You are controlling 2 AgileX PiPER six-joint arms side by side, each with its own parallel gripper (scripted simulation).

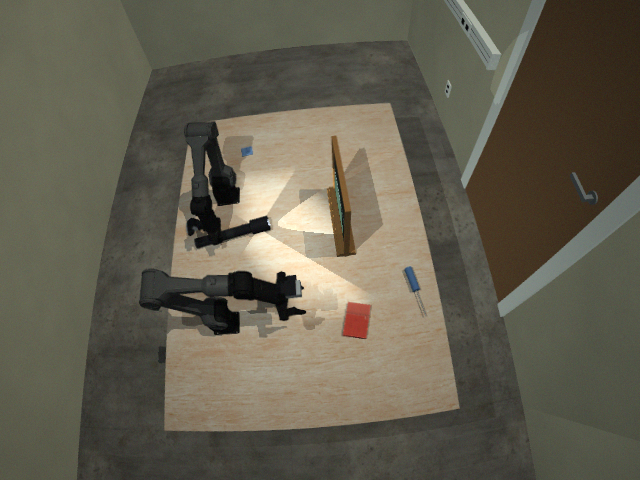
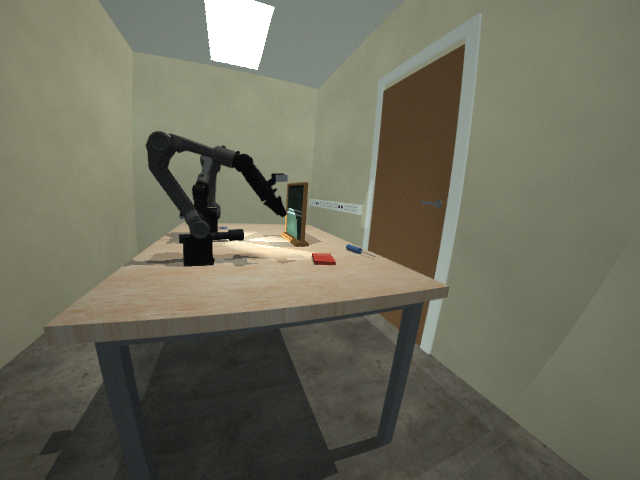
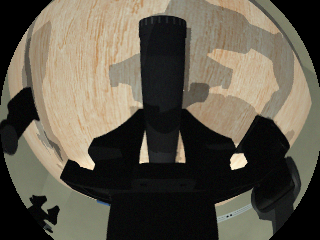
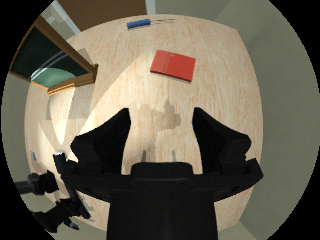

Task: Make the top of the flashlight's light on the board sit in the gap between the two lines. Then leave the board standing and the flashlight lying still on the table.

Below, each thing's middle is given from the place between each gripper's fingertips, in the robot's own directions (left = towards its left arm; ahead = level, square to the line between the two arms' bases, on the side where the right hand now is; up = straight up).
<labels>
Now: the framed board (image 1: 339, 204) 36 cm to the left of my right hand, 16 cm ahead of it and 2 cm below it. Also, from my right hand: black flashlight (image 1: 261, 224) 35 cm to the left, 24 cm behind, 15 cm below; red block (image 1: 357, 315) 17 cm below, 17 cm ahead, 4 cm to the right.
Right now the black flashlight is 80 mm ahead of my left hand and 10 mm to the left of it. Round my left hand: red block (480 mm ahead, 370 mm to the right, 20 mm below); framed board (470 mm ahead, 130 mm above, 30 mm to the left).
</labels>
